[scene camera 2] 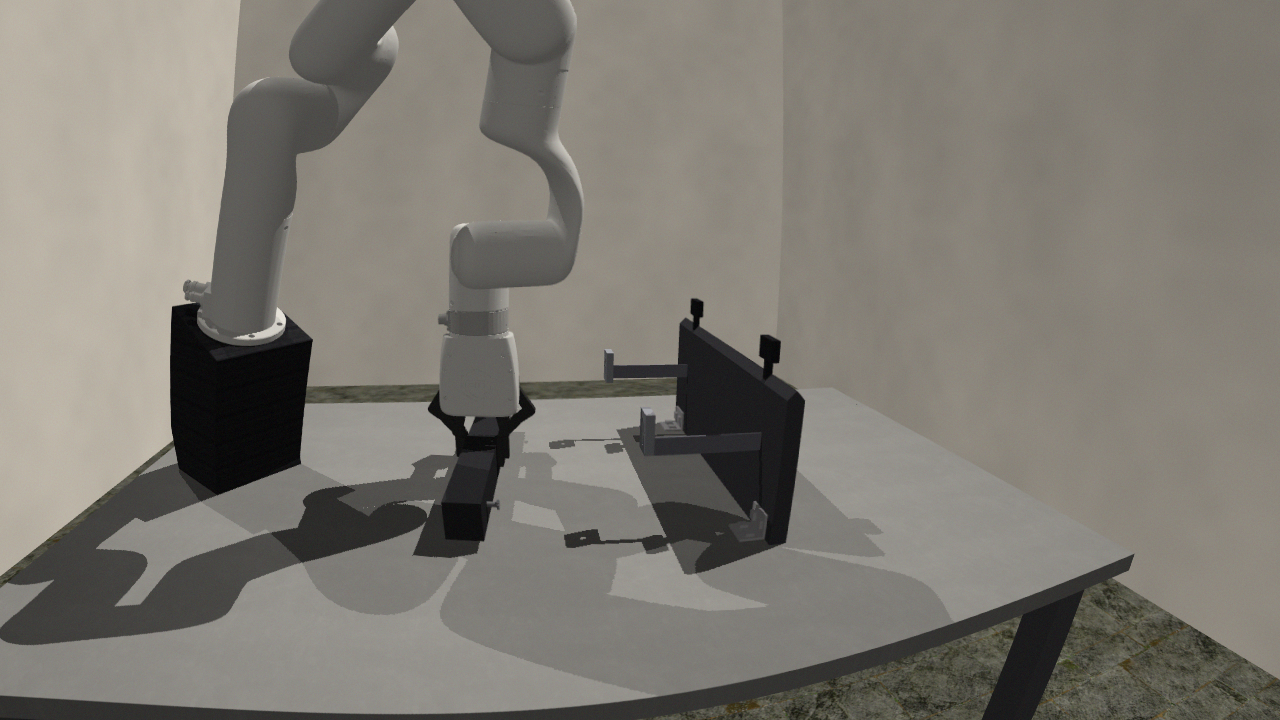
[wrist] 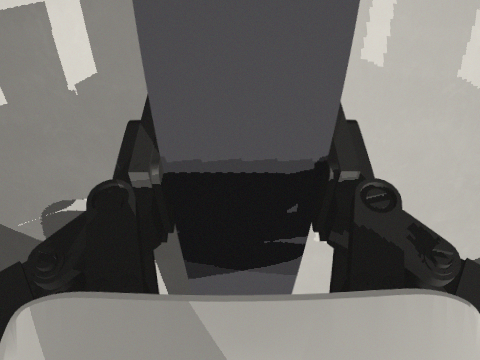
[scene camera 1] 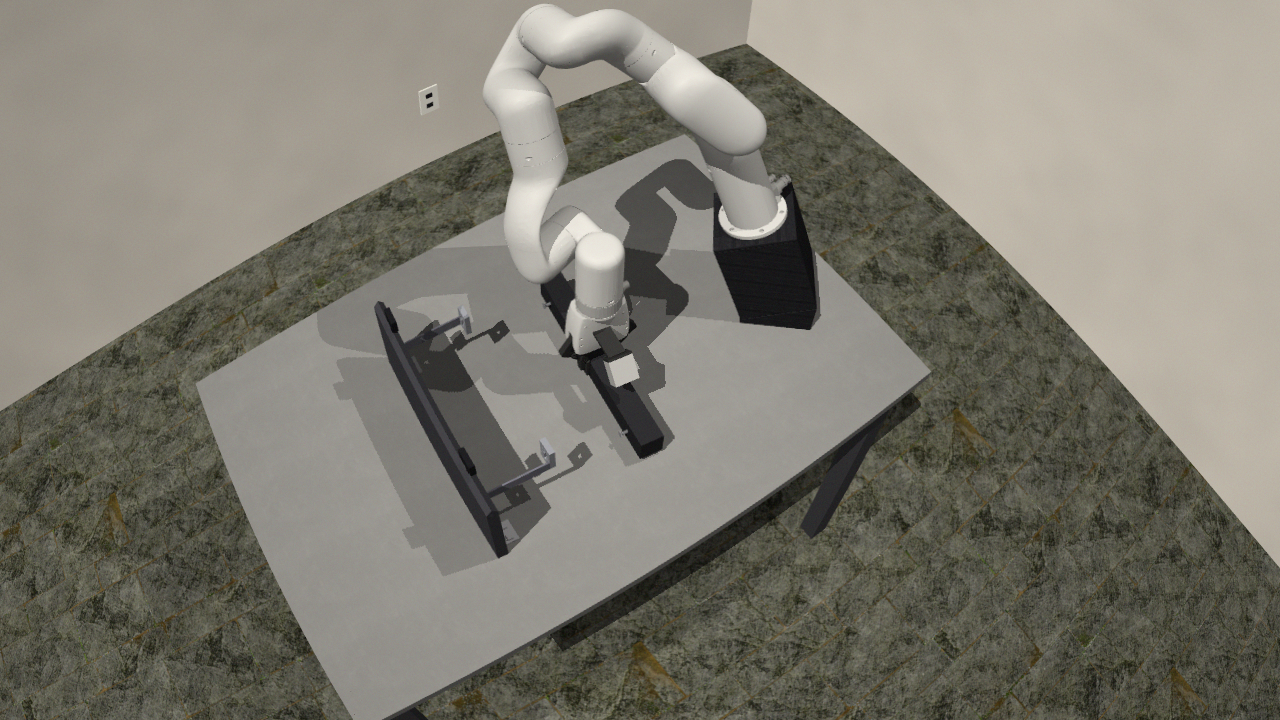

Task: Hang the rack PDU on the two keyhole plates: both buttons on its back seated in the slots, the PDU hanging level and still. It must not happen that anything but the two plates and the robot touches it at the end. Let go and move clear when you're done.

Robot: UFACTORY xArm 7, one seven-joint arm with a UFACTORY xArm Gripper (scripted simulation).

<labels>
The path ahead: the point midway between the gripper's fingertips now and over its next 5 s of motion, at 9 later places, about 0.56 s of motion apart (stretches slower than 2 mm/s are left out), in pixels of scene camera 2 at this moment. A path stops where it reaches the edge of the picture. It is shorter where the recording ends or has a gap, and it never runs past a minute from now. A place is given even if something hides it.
My gripper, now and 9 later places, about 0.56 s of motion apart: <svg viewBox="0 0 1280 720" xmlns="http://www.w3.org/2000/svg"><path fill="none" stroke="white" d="M483 462L481 425L480 403L482 402L512 401L568 398L586 399L590 399L599 398L603 399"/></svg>
</labels>
